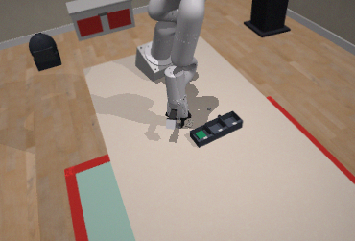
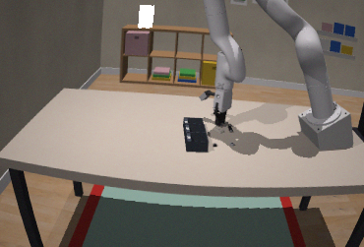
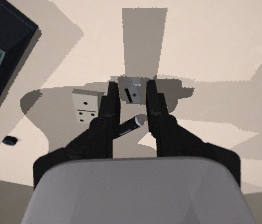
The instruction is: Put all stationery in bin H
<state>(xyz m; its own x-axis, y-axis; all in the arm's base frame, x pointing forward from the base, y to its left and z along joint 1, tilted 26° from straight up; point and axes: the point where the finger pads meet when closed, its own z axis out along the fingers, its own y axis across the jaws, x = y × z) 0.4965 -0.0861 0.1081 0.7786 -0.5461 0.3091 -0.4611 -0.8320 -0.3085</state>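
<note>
Right now my hand is 20 mm above the grey-white piece. Also, from my hand: white domino-like piece 60 mm to the left, 20 mm below; black stick 50 mm behind, 40 mm to the left, 20 mm below; green flat piece 110 mm ahead, 70 mm to the left, 20 mm below.
</note>
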